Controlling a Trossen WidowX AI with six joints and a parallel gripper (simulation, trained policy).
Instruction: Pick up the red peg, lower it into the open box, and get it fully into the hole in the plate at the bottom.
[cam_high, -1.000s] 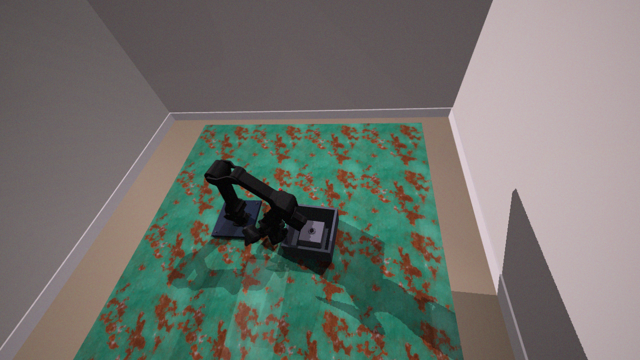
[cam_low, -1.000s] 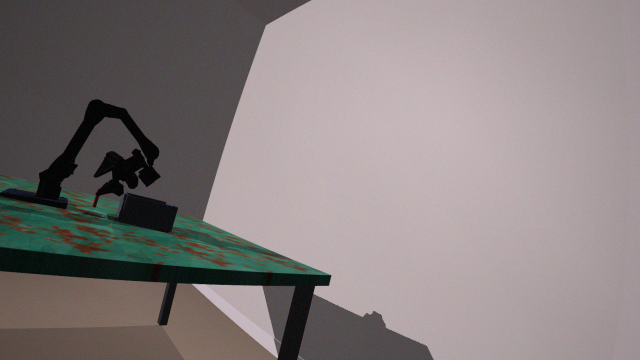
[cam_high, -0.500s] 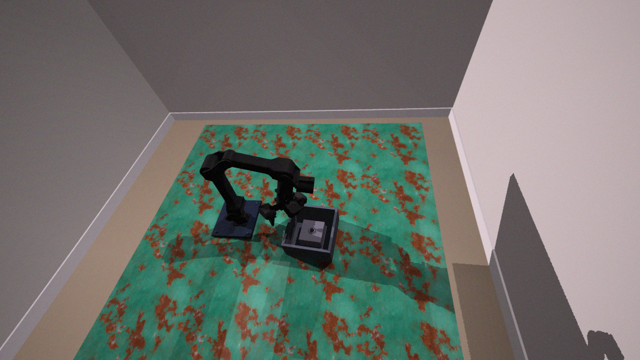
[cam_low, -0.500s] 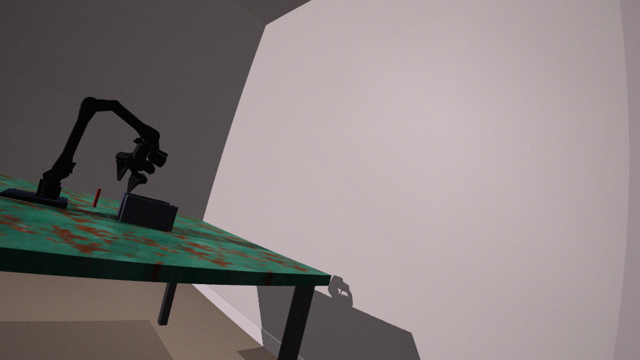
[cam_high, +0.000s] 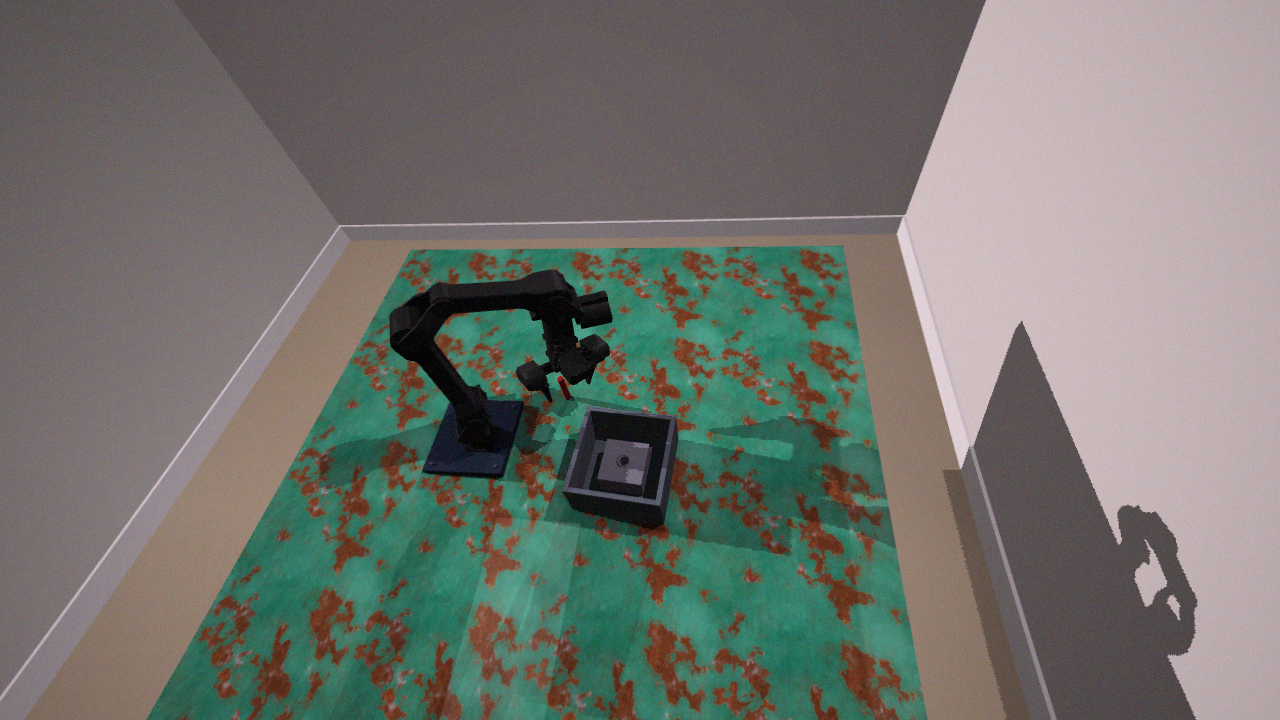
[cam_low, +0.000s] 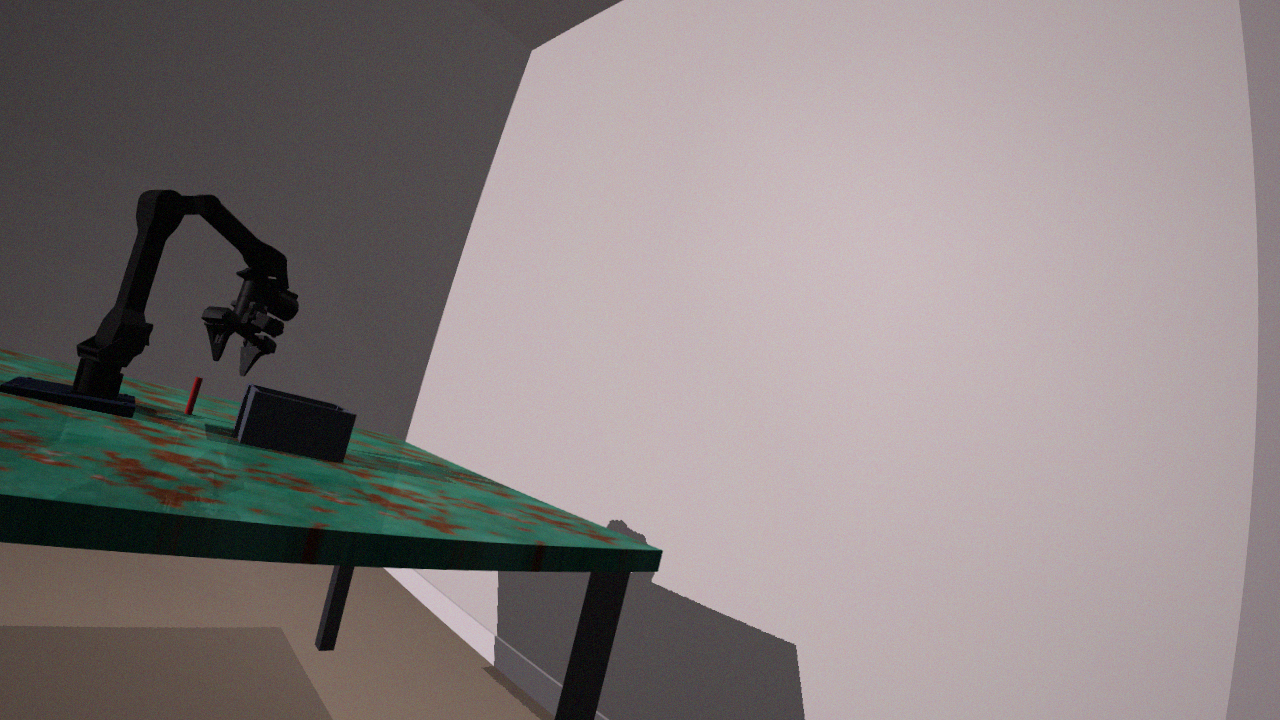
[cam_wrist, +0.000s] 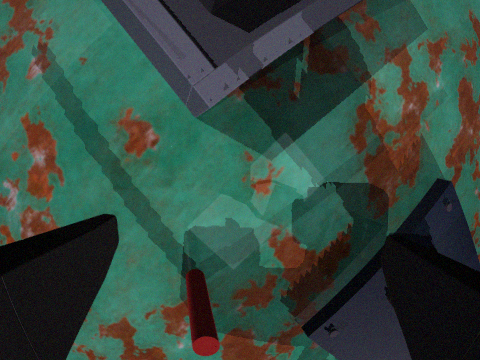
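My gripper tip is 80 mm above the red peg, 60 mm to the right of it and 40 mm past it. From my gripper tip the other things lie so: box 130 mm ahead, 120 mm to the right, 90 mm below; grey plate 130 mm ahead, 120 mm to the right, 70 mm below.
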